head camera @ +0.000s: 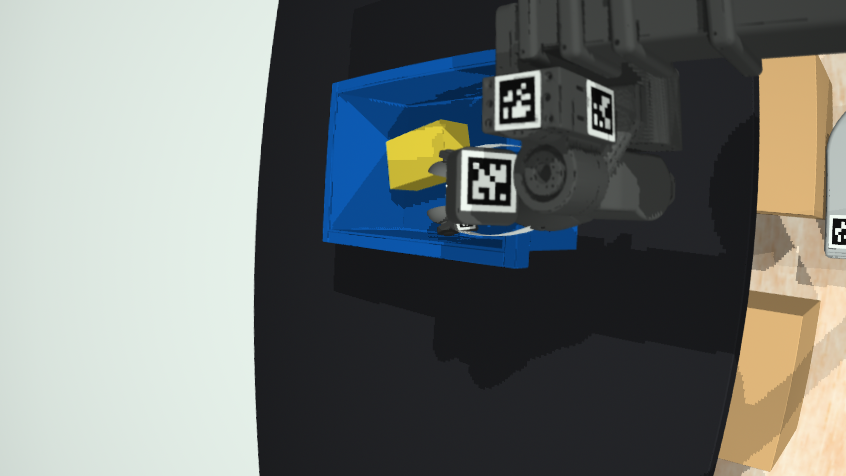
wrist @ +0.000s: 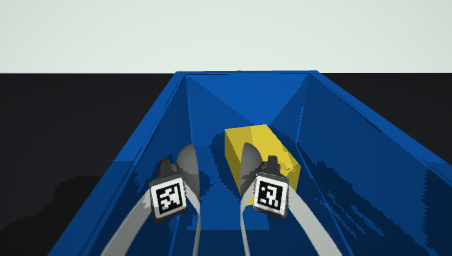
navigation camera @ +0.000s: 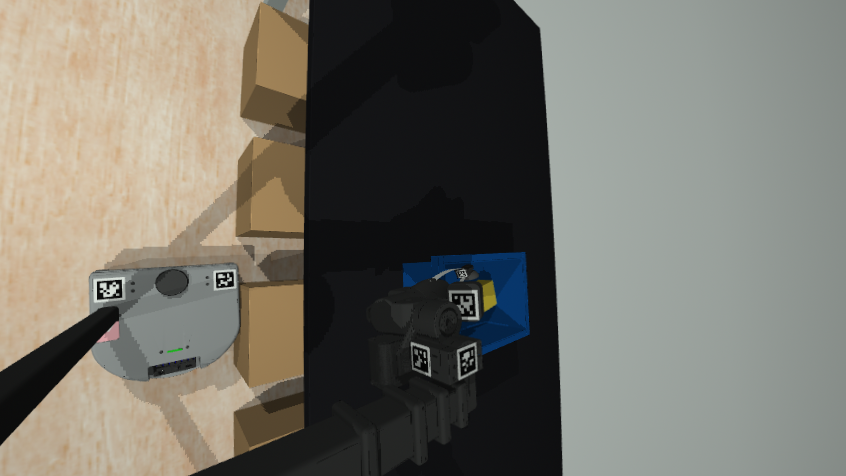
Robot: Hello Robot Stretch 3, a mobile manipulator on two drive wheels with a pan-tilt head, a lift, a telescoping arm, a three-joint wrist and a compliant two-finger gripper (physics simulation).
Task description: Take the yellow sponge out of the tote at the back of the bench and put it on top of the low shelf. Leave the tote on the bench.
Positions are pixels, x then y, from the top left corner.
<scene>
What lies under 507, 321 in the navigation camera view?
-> A blue tote.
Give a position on a blue tote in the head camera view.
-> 360, 209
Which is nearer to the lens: the yellow sponge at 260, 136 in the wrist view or the blue tote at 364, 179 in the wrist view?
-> The blue tote.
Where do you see the gripper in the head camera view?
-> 438, 192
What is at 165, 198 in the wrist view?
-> The gripper.
</scene>
